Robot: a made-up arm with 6 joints.
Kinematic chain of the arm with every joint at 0, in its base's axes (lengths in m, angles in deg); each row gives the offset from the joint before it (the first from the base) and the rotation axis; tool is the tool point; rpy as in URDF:
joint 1: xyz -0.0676 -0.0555 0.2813 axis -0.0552 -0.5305 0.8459
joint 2: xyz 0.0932 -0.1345 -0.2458 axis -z
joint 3: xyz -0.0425 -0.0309 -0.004 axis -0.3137 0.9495 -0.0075
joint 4: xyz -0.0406 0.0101 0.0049 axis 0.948 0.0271 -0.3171
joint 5: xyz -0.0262 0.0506 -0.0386 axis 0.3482 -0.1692 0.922
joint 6: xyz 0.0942 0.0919 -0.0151 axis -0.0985 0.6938 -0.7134
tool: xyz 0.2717 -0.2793 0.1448 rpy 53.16 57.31 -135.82
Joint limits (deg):
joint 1: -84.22..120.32
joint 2: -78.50..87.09
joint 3: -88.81..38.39
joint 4: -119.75..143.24
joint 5: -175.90..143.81
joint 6: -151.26..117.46
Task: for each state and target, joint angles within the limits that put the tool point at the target. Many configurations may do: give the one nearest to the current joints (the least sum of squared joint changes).
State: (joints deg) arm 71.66 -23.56 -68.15 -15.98 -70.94 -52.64
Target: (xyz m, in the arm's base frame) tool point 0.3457 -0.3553 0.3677
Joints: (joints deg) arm 55.88 -34.87 -67.83 -15.89 -84.83 -47.18
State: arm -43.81 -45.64 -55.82 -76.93 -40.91 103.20
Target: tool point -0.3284 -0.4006 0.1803
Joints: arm -33.01 -49.04 -43.49 -77.84 -26.64 92.13
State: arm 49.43 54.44 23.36 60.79 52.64 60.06
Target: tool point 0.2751 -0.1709 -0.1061
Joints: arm 51.11 59.51 30.26 67.74 42.63 71.11
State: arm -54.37 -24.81 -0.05 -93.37 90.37 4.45
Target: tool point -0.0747 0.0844 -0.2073
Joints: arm -50.23 -19.87 -12.75 -83.01 78.22 9.62
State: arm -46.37 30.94 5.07 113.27 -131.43 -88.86
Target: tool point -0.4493 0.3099 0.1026
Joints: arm -75.47 44.24 16.54 120.26 -138.57 -74.55
